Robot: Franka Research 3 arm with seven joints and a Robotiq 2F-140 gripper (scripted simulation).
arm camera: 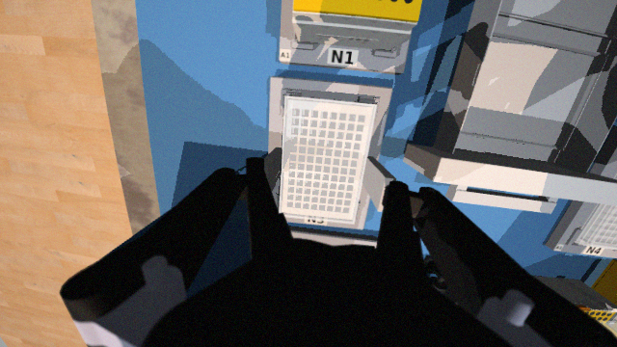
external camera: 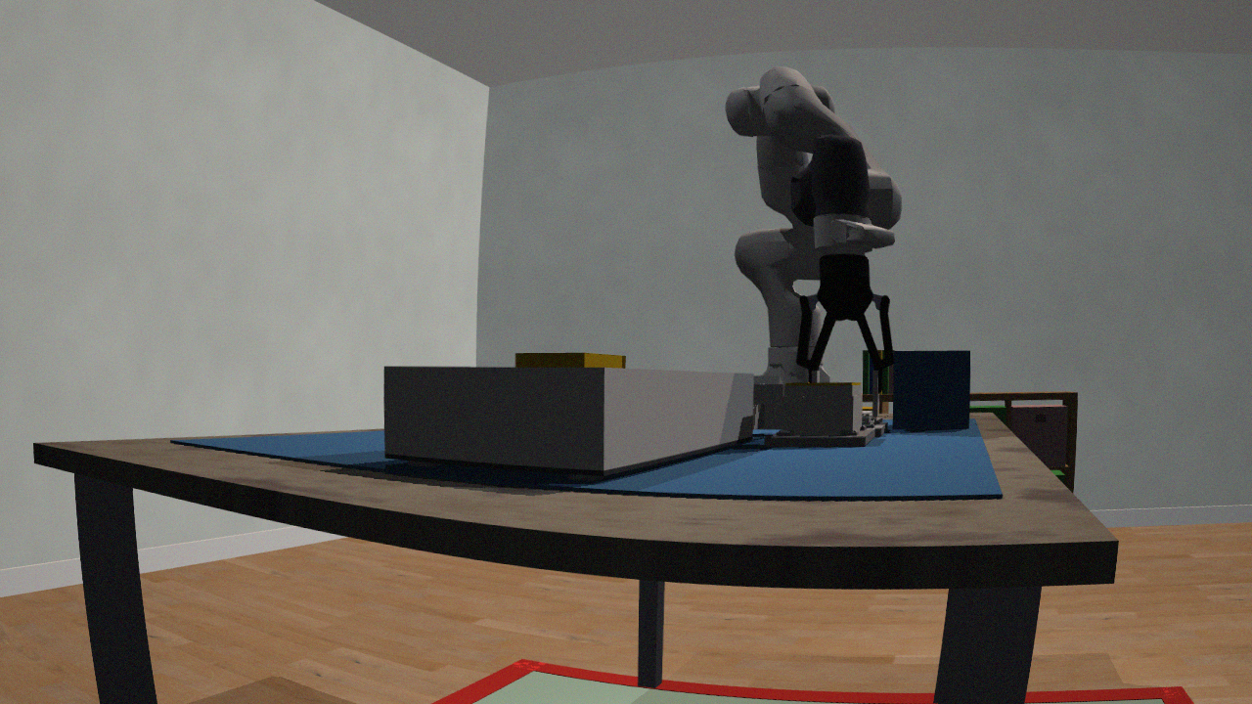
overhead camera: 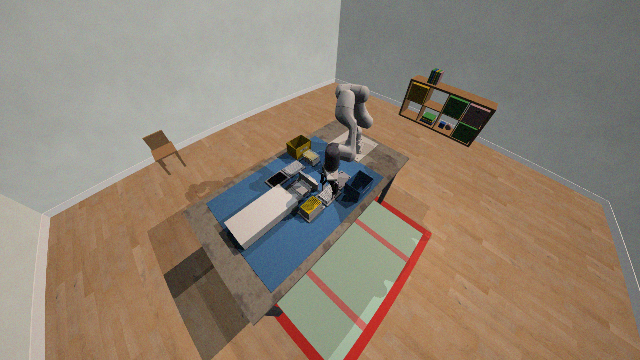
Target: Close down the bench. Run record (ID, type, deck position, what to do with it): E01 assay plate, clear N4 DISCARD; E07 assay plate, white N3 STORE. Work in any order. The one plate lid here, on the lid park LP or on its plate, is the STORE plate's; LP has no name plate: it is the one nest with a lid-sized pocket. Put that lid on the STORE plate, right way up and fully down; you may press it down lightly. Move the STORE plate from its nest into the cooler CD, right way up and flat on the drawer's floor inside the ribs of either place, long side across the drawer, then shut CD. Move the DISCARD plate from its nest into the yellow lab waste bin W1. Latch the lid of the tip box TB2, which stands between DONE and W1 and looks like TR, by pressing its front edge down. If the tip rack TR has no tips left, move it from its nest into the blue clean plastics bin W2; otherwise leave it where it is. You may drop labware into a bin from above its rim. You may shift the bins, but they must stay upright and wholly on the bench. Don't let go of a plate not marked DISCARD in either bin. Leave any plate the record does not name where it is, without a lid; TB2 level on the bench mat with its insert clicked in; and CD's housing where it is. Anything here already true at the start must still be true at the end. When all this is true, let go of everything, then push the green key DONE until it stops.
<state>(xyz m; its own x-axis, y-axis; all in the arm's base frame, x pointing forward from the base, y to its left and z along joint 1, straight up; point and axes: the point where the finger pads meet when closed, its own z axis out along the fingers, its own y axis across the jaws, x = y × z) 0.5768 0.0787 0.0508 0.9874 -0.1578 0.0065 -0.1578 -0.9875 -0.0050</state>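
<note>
The plate lid is 2 cm below my hand. From my hand the other things lie so: nest N3: 4 cm below; tip rack TR: 17 cm ahead, 4 cm to the right; white plate: 3 cm below.
</note>
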